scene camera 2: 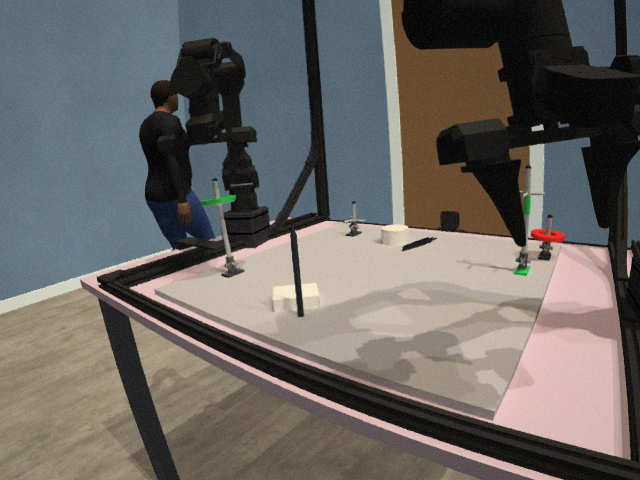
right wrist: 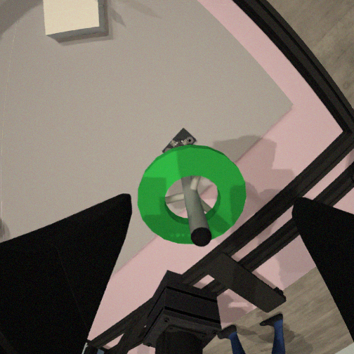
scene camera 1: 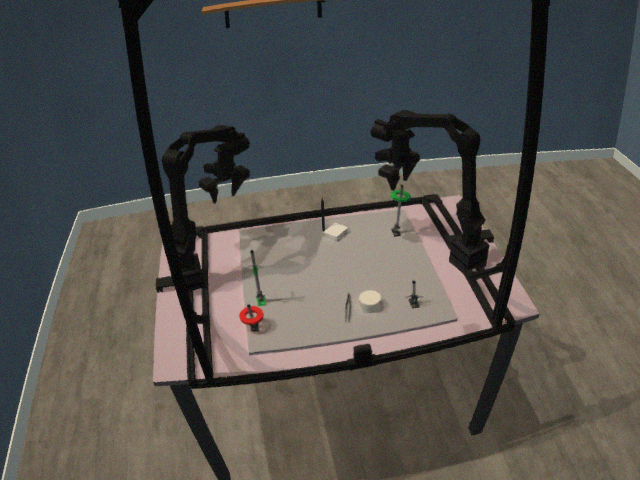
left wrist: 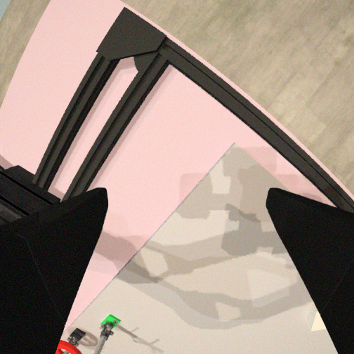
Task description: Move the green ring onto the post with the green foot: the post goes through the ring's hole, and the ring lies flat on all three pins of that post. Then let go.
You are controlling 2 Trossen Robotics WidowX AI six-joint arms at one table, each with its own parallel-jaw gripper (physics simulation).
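Where they show: left gripper, fingertip midpoint: [scene camera 2: 564, 236] [scene camera 1: 223, 199]; right gripper, fingertip midpoint: [scene camera 2: 210, 184] [scene camera 1: 399, 185]; left arm's base, link origin: [scene camera 1: 185, 265]; right arm's base, link origin: [scene camera 2: 243, 210] [scene camera 1: 470, 242].
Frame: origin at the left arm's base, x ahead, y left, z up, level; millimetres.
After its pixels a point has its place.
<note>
The green ring [scene camera 1: 394, 196] {x 733, y -4, z 81 mm} [scene camera 2: 227, 198] {x 727, y 9, z 79 mm} [right wrist: 151, 195] sits high around a tall post [scene camera 1: 398, 219] {x 751, y -5, z -17 mm} [scene camera 2: 223, 227] {x 752, y 4, z 20 mm} with a dark foot; pins show through its hole in the right wrist view. My right gripper [scene camera 1: 400, 182] {x 761, y 16, z 108 mm} [right wrist: 213, 204] is open above that ring, with its fingers apart on either side and the ring not held. The tall post with the green foot [scene camera 1: 256, 281] {x 207, y -172, z 7 mm} [scene camera 2: 527, 180] {x 210, y -162, z 92 mm} [left wrist: 110, 320] stands upright and has a green band near its pins, with no ring on it. My left gripper [scene camera 1: 225, 196] {x 185, y 207, z 85 mm} [scene camera 2: 563, 235] {x 185, y 207, z 85 mm} [left wrist: 189, 196] is open and empty, high above the table.
A red ring [scene camera 1: 242, 316] {x 135, y -269, z -29 mm} [scene camera 2: 537, 236] {x 183, y -245, z -27 mm} [left wrist: 67, 347] sits on a short post beside the green-footed one. Another short post [scene camera 1: 413, 289] {x 633, y -358, z -16 mm} [scene camera 2: 354, 211] {x 633, y -351, z -13 mm}, a white cylinder [scene camera 1: 370, 301] {x 506, y -329, z -42 mm}, tweezers [scene camera 1: 347, 310] {x 444, y -317, z -66 mm}, a white block [scene camera 1: 336, 231] {x 544, y 64, z -57 mm} [right wrist: 72, 17] and an upright dark stick [scene camera 1: 323, 214] {x 514, y 109, z -6 mm} [scene camera 2: 296, 263] {x 510, y 117, z 5 mm} are around.
</note>
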